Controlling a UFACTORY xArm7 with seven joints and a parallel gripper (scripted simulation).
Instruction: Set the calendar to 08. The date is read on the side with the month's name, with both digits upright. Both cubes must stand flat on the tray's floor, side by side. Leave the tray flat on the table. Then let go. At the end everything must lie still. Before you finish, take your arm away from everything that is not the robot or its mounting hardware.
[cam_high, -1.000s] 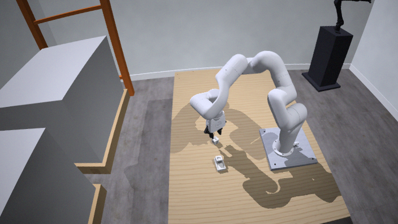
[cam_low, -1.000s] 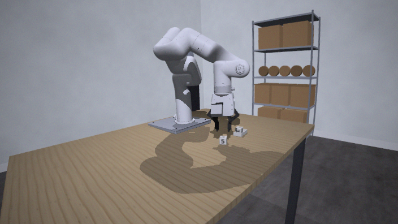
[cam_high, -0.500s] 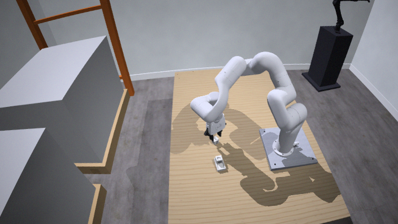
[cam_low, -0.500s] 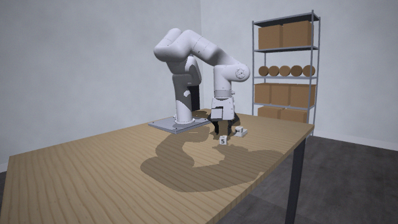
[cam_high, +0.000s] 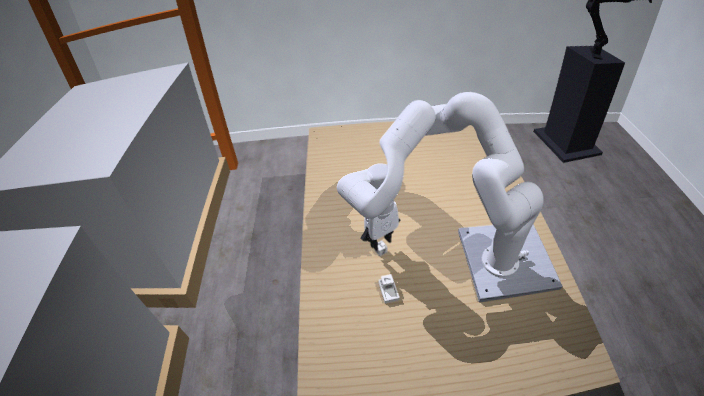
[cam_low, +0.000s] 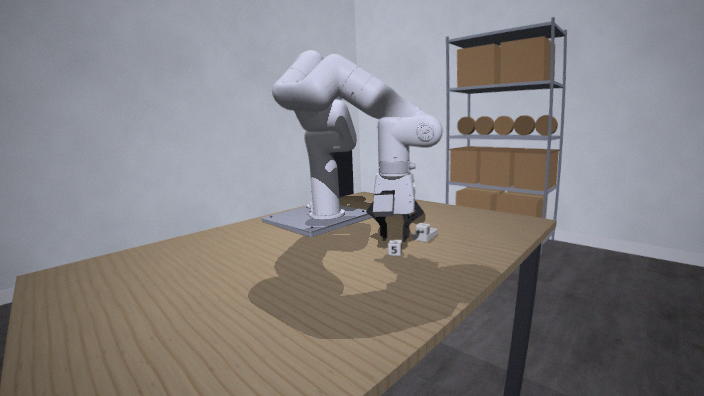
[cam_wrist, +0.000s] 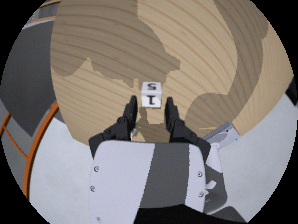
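Right now the white digit cube is 4 cm below my hand. From my hand the other things lie so: white tray (2 cm ahead, 16 cm to the left, 5 cm below).
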